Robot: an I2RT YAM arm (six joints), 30 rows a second.
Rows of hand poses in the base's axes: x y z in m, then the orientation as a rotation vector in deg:
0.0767 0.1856 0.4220 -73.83 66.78 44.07
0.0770 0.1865 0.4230 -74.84 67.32 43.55
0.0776 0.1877 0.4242 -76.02 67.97 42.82
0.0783 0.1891 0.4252 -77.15 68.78 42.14
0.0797 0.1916 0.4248 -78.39 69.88 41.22
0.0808 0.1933 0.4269 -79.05 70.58 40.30
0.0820 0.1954 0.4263 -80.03 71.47 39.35
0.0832 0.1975 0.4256 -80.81 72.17 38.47
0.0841 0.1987 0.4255 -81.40 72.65 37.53
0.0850 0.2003 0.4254 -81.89 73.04 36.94
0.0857 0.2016 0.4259 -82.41 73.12 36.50
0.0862 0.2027 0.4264 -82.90 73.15 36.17
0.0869 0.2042 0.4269 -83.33 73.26 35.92
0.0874 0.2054 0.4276 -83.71 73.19 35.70
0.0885 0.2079 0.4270 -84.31 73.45 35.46
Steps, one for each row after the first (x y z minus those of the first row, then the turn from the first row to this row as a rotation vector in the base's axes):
0.0003 0.0009 0.0010 -1.15 -0.01 0.08
0.0009 0.0021 0.0022 -2.54 -0.08 0.11
0.0016 0.0035 0.0032 -3.96 0.01 0.08
0.0030 0.0060 0.0028 -5.67 0.15 -0.11
0.0041 0.0077 0.0049 -6.77 0.06 -0.50
0.0053 0.0098 0.0043 -8.20 0.08 -0.77
0.0065 0.0119 0.0036 -9.38 0.02 -1.05
0.0074 0.0131 0.0035 -10.33 -0.21 -1.40
0.0083 0.0147 0.0034 -11.06 -0.30 -1.57
0.0090 0.0160 0.0039 -11.61 -0.52 -1.54
0.0095 0.0171 0.0044 -12.08 -0.70 -1.45
0.0102 0.0186 0.0049 -12.53 -0.79 -1.38
0.0107 0.0198 0.0056 -12.84 -0.97 -1.26
0.0118 0.0223 0.0050 -13.47 -0.95 -1.13

